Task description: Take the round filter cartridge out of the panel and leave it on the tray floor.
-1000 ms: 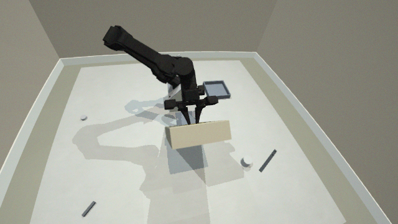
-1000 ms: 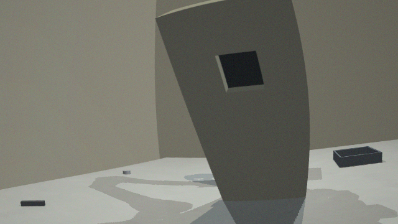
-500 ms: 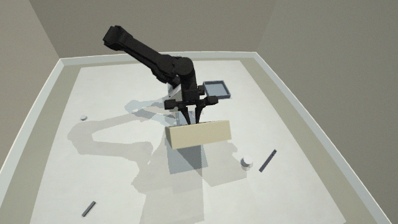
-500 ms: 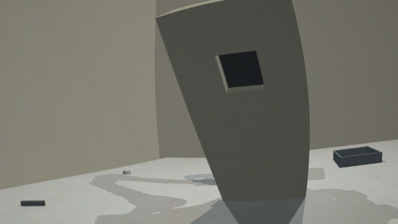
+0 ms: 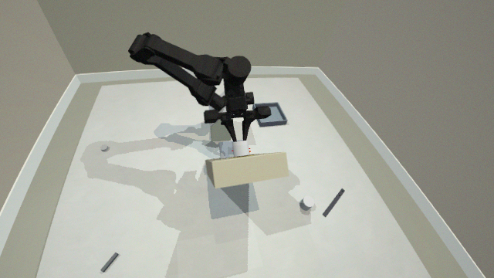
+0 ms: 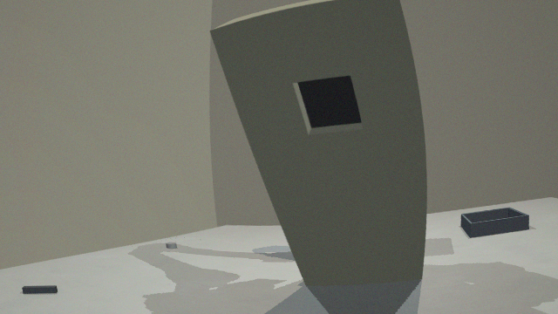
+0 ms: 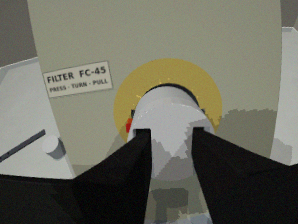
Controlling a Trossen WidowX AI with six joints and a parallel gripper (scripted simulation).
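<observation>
Right now my gripper tip is 100 mm above the service panel. Round my gripper tip: round filter cartridge (10 mm below, 10 mm ahead); tray (410 mm behind, 270 mm below, 260 mm to the left).
</observation>
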